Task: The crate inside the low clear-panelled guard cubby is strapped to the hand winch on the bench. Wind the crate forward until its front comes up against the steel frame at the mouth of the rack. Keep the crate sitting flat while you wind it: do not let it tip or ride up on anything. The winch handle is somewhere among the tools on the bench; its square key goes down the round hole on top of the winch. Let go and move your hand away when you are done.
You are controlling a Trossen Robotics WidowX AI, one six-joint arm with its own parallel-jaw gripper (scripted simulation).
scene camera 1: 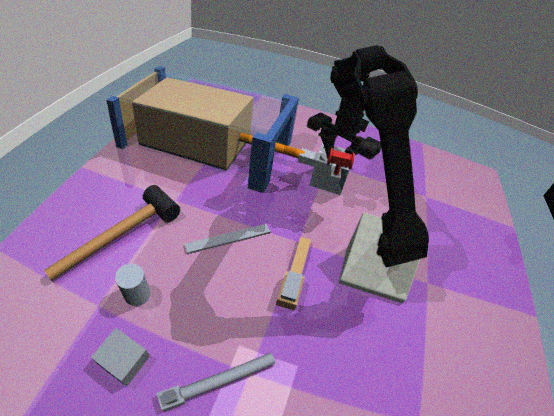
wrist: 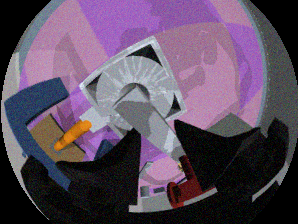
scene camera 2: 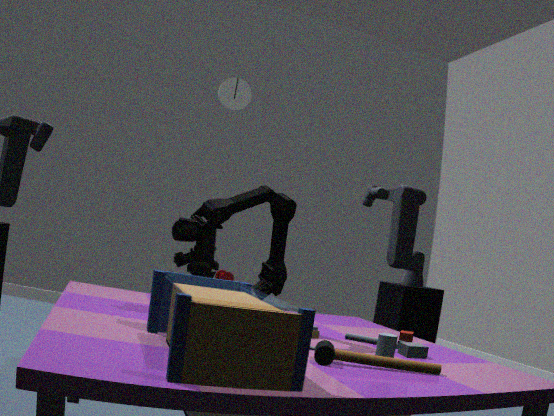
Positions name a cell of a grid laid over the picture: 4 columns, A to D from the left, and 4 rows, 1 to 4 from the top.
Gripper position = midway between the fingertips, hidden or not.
Observation:
In view: the gripper (scene camera 1: C2), a grey block (scene camera 1: A4), a flat grey bar (scene camera 1: B3), a mallet (scene camera 1: B2), a grey crank handle (wrist: B2) and a blue frame (scene camera 1: C2).
The mallet also shows in scene camera 2 (scene camera 2: C4). The gripper also shows in the wrist view (wrist: C3). The blue frame is seen too in the wrist view (wrist: A2). The wrist view does not show the mallet, which is hidden by the gripper.

